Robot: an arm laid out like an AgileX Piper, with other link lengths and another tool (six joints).
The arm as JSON. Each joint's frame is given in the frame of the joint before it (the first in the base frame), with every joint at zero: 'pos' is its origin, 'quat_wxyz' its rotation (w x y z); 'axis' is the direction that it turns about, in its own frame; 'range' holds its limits. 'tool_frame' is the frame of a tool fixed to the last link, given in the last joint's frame.
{
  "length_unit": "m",
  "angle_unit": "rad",
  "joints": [
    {
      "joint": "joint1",
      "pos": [
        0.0,
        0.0,
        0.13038
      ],
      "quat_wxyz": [
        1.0,
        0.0,
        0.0,
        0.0
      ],
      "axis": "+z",
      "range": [
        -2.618,
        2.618
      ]
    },
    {
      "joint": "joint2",
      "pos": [
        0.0,
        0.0,
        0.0
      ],
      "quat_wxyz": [
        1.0,
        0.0,
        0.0,
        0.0
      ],
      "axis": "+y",
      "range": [
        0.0,
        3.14
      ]
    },
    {
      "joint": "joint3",
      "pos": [
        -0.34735,
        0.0,
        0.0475
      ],
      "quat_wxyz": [
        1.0,
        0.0,
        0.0,
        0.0
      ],
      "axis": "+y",
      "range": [
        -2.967,
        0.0
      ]
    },
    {
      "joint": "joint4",
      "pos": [
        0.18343,
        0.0,
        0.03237
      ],
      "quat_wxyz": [
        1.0,
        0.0,
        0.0,
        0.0
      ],
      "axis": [
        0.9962,
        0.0,
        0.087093
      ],
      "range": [
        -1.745,
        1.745
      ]
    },
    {
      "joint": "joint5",
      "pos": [
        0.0,
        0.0,
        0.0
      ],
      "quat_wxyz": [
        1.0,
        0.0,
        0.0,
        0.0
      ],
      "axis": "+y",
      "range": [
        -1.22,
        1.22
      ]
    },
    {
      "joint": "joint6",
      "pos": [
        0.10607,
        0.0,
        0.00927
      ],
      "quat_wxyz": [
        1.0,
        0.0,
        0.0,
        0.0
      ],
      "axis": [
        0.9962,
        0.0,
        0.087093
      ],
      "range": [
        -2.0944,
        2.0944
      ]
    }
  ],
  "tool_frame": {
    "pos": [
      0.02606,
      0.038,
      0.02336
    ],
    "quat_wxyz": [
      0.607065,
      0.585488,
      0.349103,
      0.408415
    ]
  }
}
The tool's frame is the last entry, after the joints.
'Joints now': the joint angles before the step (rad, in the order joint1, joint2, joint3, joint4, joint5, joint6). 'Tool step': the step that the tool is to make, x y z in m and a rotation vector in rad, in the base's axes. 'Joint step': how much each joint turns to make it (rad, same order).
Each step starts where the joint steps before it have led.
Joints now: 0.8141 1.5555 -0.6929 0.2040 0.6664 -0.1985
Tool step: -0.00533 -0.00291 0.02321 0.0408 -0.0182 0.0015
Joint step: 0.0000 -0.0697 -0.0536 0.0032 0.0817 0.0092
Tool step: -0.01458 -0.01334 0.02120 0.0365 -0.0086 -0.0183
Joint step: -0.0001 -0.1000 -0.0145 0.0044 0.0793 0.0304
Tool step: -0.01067 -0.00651 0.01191 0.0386 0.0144 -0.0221
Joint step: 0.0001 -0.0577 -0.0032 0.0333 0.0413 0.0147
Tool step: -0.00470 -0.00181 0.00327 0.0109 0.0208 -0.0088
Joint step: 0.0000 -0.0157 -0.0004 0.0213 0.0224 0.0044
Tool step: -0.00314 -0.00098 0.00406 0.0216 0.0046 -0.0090
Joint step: 0.0000 -0.0174 0.0000 0.0191 0.0046 0.0019
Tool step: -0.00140 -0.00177 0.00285 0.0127 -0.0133 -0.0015
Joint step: -0.0001 -0.0156 0.0000 -0.0009 -0.0031 0.0011
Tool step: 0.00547 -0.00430 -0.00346 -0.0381 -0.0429 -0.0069
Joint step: 0.0001 0.0000 0.0000 -0.0727 -0.0091 0.0371
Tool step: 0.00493 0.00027 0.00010 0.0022 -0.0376 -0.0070
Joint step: 0.0000 0.0000 0.0000 -0.0302 -0.0302 0.0149
